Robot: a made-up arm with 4 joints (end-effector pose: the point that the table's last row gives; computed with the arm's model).
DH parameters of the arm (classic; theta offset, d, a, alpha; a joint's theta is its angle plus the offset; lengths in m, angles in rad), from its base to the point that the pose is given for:
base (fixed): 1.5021 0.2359 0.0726 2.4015
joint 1: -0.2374 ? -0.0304 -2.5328
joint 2: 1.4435 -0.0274 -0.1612 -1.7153
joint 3: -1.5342 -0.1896 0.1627 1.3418
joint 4: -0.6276 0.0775 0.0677 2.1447
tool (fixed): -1.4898 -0.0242 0 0
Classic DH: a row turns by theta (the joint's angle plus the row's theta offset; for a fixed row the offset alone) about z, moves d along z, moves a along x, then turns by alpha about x.
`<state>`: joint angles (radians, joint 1 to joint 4).
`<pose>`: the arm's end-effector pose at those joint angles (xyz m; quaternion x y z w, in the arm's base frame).
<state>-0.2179 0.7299 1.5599 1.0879</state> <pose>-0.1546 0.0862 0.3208 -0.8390 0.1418 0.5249 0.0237</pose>
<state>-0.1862 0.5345 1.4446 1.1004</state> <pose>-0.1391 0.1195 0.3402 -0.8113 0.2383 0.5298 0.0661</pose>
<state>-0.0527 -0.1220 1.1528 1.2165</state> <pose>-0.0425 0.1612 0.4019 -0.6535 0.4557 0.5444 0.2626</pose>
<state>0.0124 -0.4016 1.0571 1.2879</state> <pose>-0.0012 0.1401 0.4251 -0.5677 0.5049 0.5408 0.3610</pose>
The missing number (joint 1, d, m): -0.0588
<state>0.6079 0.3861 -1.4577 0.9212</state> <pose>0.3608 0.1449 0.3090 -0.2733 -0.2789 -0.7892 0.4741</pose>
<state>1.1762 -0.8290 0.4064 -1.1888</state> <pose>0.0516 -0.2423 0.3858 -0.8186 -0.4349 -0.3378 0.1630</pose>
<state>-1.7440 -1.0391 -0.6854 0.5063</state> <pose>0.1538 0.4601 0.3584 0.0775 -0.9310 -0.2547 0.2496</pose>
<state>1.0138 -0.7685 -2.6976 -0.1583</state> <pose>0.2481 -0.0359 0.0486 0.0253 0.2816 -0.6788 0.6777</pose>
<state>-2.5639 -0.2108 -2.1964 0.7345</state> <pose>0.0866 0.0968 -0.0998 -0.4355 -0.7798 0.4013 0.2032</pose>
